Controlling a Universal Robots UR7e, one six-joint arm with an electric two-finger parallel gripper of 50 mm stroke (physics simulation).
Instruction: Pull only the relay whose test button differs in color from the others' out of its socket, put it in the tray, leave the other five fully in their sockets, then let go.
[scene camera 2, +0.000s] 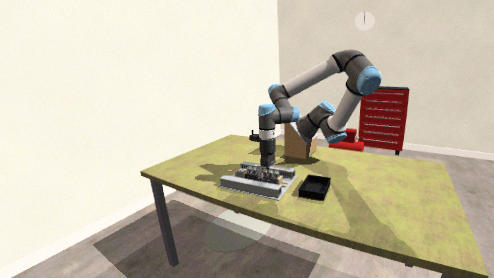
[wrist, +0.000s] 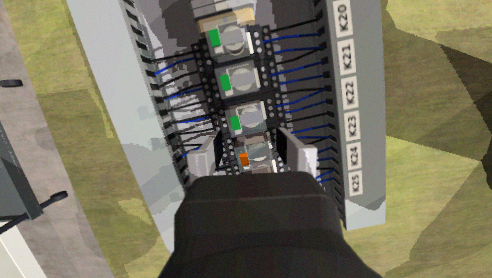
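Pixels of known places: gripper, fingertip midpoint: (scene camera 2: 264, 175) (wrist: 249, 140); arm's base, link origin: (scene camera 2: 304, 129).
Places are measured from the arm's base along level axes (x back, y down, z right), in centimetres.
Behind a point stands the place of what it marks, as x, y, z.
Note:
The relay with the orange test button (wrist: 257, 151) @[-49.2, 9.1, 4.9] sits in the row of sockets in the wrist view, fourth from the top. Three relays with green buttons, the first (wrist: 232, 40) @[-49.4, 9.1, 12.8], the second (wrist: 243, 79) @[-49.2, 9.1, 10.2] and the third (wrist: 251, 116) @[-49.1, 9.1, 7.6], sit above it. Part of another relay shows below; the rest of the row is hidden by the gripper body. My gripper (wrist: 249, 140) @[-49.8, 12.2, 5.0] (scene camera 2: 267, 166) @[-49.8, 12.2, 5.0] is open, pointing down low over the row, its fingers on either side of the orange-button relay with gaps on both sides. The black tray (scene camera 2: 312, 195) @[-55.6, 14.3, -20.9] stands right of the relay panel and looks empty.
Grey wire ducts flank the row, the near one (scene camera 2: 250, 185) @[-61.6, 12.2, 6.0] and the labelled one (wrist: 370, 100) @[-38.8, 11.6, 6.7], with black and blue wires running to the sockets. A brown block (scene camera 2: 298, 146) @[-10.9, 8.5, 0.3] stands behind the panel on the table (scene camera 2: 390, 200) @[-45.1, 15.9, -52.7]. A red cabinet (scene camera 2: 382, 120) stands beyond the table.

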